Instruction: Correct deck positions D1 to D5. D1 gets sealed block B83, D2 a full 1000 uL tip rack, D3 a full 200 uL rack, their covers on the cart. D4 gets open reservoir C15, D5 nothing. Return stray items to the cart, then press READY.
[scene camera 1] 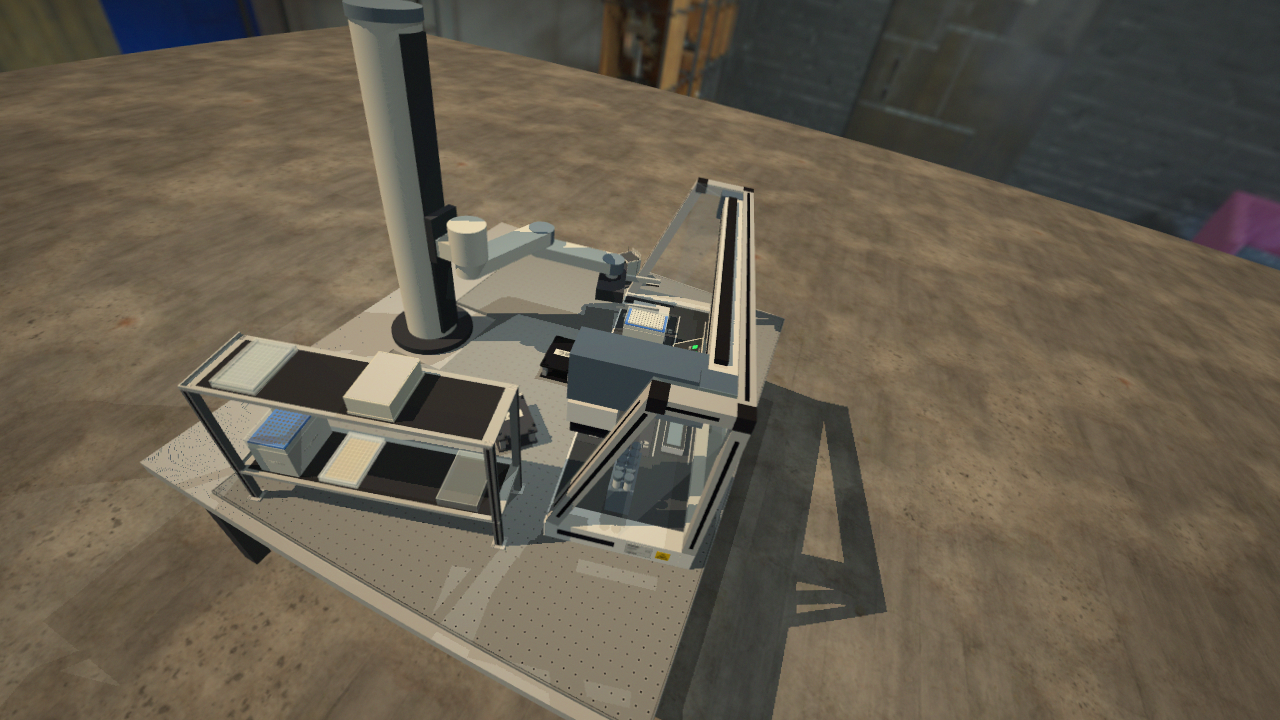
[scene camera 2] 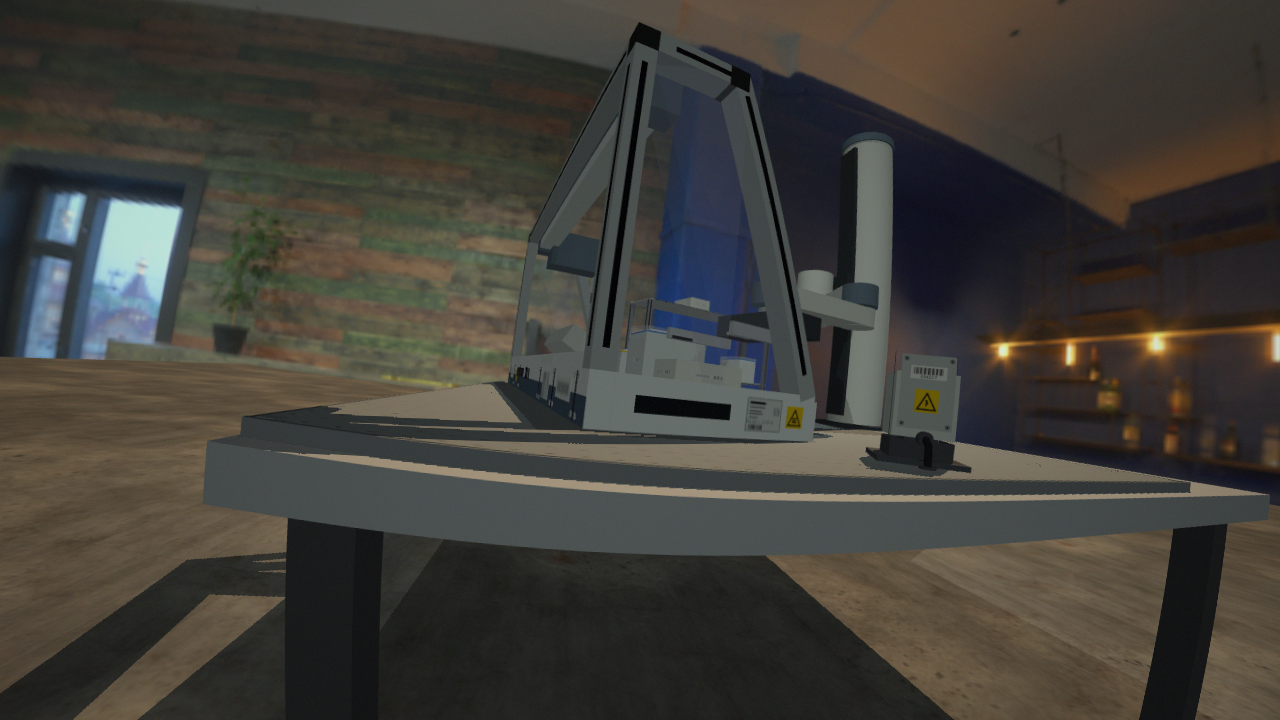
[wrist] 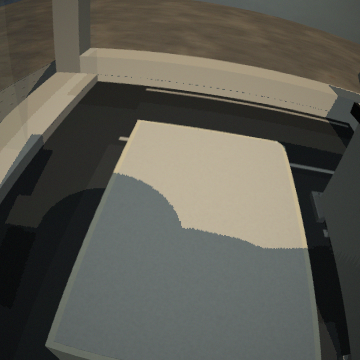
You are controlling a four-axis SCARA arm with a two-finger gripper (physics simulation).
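Observation:
My gripper [scene camera 1: 658,282] is open and empty over the far end of the deck. In the wrist view a plain white block or cover [wrist: 200,200] lies below the hand on the dark deck, partly in shadow; its label and identity cannot be told. A blue-edged tip rack [scene camera 1: 646,318] stands on the deck near the gripper. The cart [scene camera 1: 501,445] holds a pale rack [scene camera 1: 252,366] and a white box [scene camera 1: 384,385] on top, and a blue tip rack [scene camera 1: 280,429], a cream rack [scene camera 1: 352,459] and a clear cover [scene camera 1: 465,480] below. Deck position labels and the READY button are not readable.
The instrument's frame [scene camera 1: 749,304] [scene camera 2: 626,223] rises around the deck. Its grey carriage [scene camera 1: 635,358] hides the deck's middle. Items [scene camera 1: 624,470] show through the near clear panel. Dark stands [scene camera 1: 556,358] [scene camera 1: 519,428] are beside the deck. A grey box [scene camera 2: 926,402] stands at the table's edge.

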